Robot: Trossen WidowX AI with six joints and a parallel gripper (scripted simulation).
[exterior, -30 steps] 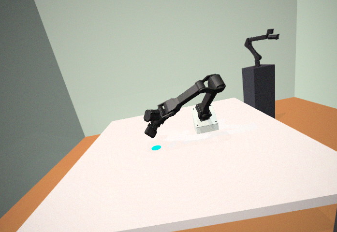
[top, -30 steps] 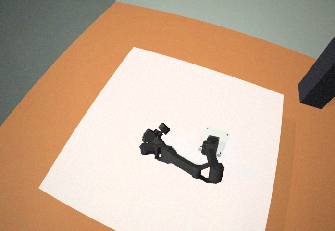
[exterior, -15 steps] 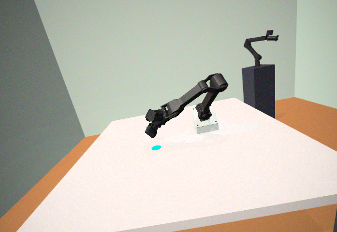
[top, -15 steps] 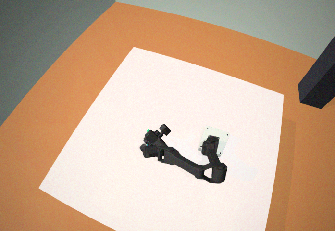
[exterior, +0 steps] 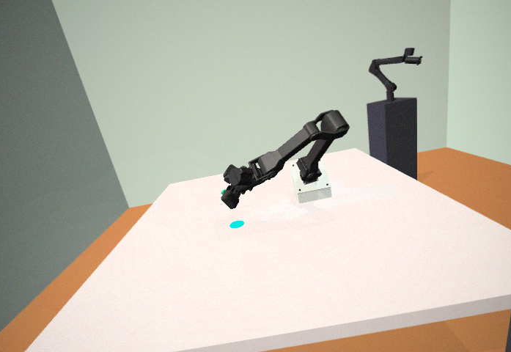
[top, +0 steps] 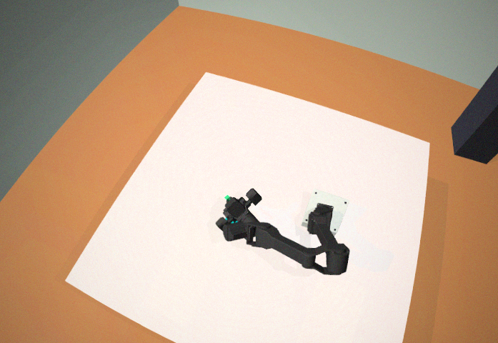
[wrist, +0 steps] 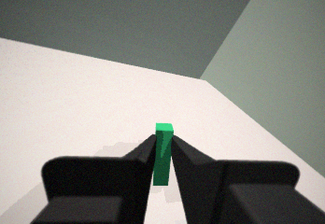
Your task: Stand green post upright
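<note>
Right now my gripper tip is 20 mm past the cyan circle, 20 mm to the right of it and 130 mm above it. Round my gripper tip: green post 10 mm behind, 20 mm below.
</note>
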